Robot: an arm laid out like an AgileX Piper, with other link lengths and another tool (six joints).
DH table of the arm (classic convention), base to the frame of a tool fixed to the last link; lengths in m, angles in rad. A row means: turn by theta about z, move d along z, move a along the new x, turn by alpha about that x. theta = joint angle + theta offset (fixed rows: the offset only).
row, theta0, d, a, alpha
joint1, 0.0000, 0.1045, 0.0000, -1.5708
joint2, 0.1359, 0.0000, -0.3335, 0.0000
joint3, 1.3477, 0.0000, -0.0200, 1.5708
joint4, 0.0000, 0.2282, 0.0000, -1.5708
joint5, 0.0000, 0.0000, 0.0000, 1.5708
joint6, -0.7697, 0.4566, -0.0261, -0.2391
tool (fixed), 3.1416, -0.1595, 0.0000, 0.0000
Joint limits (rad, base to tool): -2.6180..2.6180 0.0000..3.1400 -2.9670..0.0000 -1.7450..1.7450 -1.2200..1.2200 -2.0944..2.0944
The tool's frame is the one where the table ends.
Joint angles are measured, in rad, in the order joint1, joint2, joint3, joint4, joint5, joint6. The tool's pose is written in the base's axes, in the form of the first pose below.
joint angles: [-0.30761 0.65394 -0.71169 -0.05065 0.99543 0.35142]
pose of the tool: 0.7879, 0.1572, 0.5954, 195.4; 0.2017, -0.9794, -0.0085, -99.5; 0.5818, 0.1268, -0.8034, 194.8; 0, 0, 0, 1
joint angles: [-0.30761 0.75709 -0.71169 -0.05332 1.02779 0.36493]
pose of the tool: 0.8581, 0.1567, 0.4891, 195.5; 0.1666, -0.9857, 0.0235, -101.0; 0.4858, 0.0613, -0.8719, 165.4; 0, 0, 0, 1
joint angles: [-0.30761 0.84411 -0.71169 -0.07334 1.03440 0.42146]
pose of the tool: 0.9025, 0.1114, 0.4160, 194.9; 0.1073, -0.9937, 0.0334, -108.2; 0.4171, 0.0145, -0.9088, 145.4; 0, 0, 0, 1
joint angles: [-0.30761 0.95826 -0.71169 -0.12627 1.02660 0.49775]
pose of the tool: 0.9449, 0.0495, 0.3237, 193.9; 0.0453, -0.9988, 0.0204, -123.9; 0.3243, -0.0046, -0.9460, 123.6; 0, 0, 0, 1
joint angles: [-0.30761 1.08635 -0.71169 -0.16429 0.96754 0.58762]
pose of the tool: 0.9626, -0.0181, 0.2702, 205.3; -0.0226, -0.9996, 0.0138, -138.3; 0.2698, -0.0194, -0.9627, 103.9; 0, 0, 0, 1
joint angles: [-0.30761 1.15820 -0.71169 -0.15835 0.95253 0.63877]
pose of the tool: 0.9706, -0.0677, 0.2312, 207.2; -0.0780, -0.9963, 0.0359, -138.8; 0.2279, -0.0529, -0.9723, 87.8; 0, 0, 0, 1
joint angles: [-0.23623 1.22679 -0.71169 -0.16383 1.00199 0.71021]
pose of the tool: 0.9883, -0.0777, 0.1311, 197.6; -0.0874, -0.9937, 0.0698, -124.3; 0.1248, -0.0804, -0.9889, 67.9; 0, 0, 0, 1
